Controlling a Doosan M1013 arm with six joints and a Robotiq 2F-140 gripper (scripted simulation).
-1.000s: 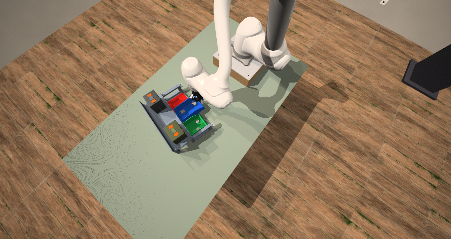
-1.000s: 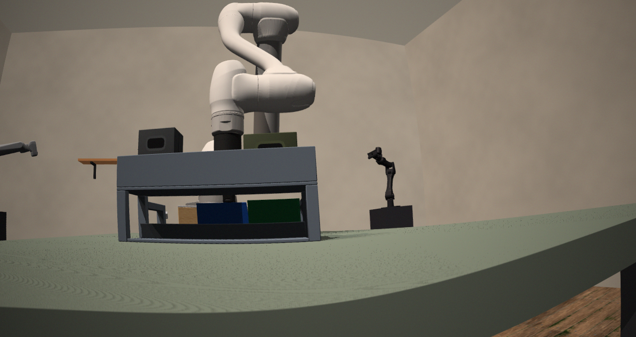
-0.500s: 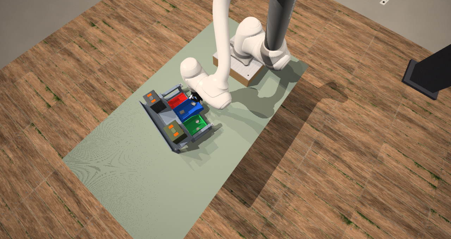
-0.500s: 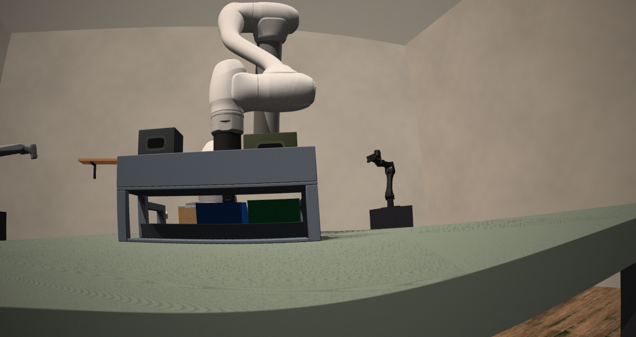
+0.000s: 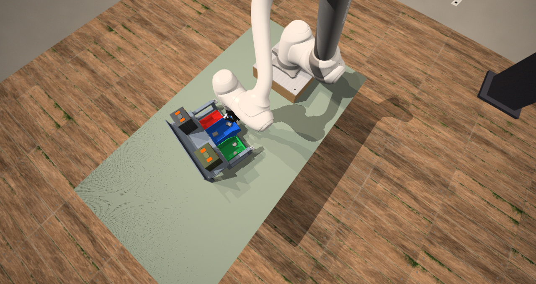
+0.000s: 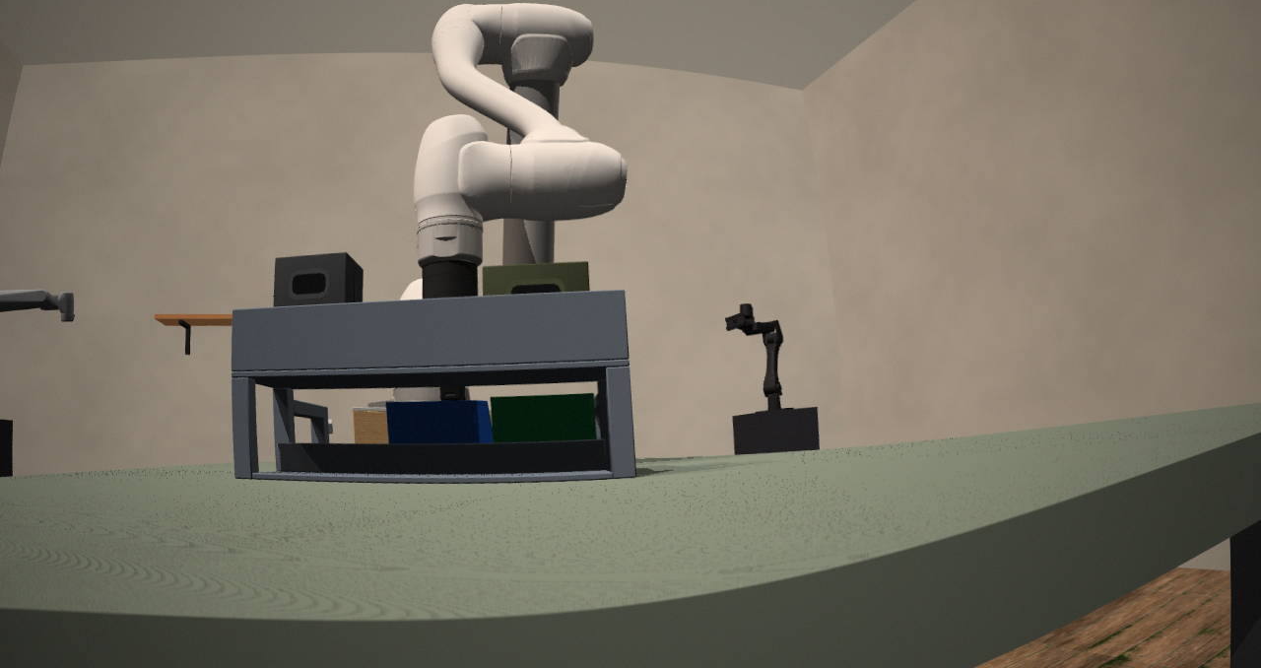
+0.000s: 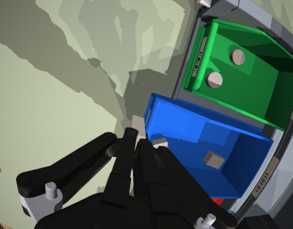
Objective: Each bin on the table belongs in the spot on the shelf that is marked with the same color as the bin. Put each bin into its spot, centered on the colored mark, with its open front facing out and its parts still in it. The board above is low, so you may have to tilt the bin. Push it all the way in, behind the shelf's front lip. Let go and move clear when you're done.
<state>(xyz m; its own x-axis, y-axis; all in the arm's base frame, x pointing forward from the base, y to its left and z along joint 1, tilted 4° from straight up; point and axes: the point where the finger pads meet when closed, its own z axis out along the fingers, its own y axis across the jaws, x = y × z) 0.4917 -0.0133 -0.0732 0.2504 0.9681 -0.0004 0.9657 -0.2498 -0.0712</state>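
Now: hand 9 cm short of the blue bin and 2 cm to the left of it. The rest, counted from my hand: black box 19 cm ahead, 17 cm to the right, 11 cm above; then olive box 26 cm ahead, 5 cm to the left, 10 cm above; then green bin 16 cm ahead, 8 cm to the left, 1 cm below.
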